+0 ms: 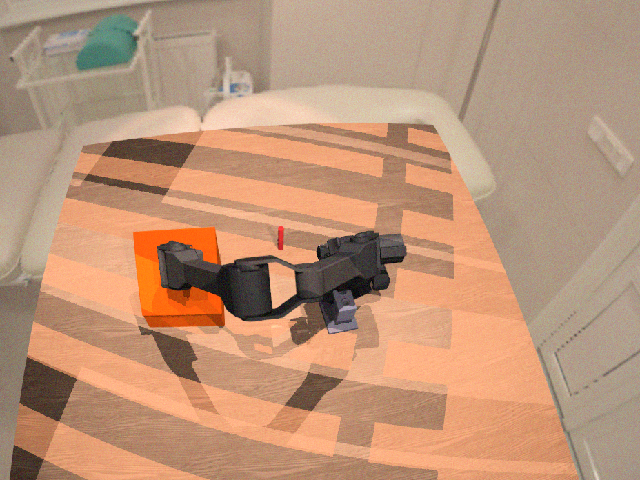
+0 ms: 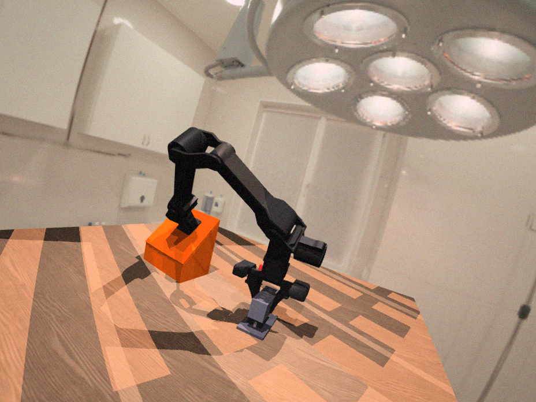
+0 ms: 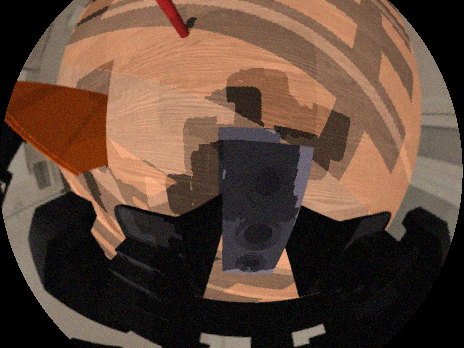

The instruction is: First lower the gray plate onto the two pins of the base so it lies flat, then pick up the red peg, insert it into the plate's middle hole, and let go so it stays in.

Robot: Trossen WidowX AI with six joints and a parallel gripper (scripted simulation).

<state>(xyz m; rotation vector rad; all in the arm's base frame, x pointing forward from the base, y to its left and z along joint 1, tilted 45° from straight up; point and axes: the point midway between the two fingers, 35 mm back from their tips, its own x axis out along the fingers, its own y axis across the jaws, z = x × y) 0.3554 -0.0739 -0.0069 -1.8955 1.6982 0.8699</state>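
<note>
Right now the base is 40 mm below my gripper tip. From my gripper tip the other things lie so: gray plate 30 mm above; then red peg 190 mm to the left, 120 mm behind, 10 mm below.
</note>
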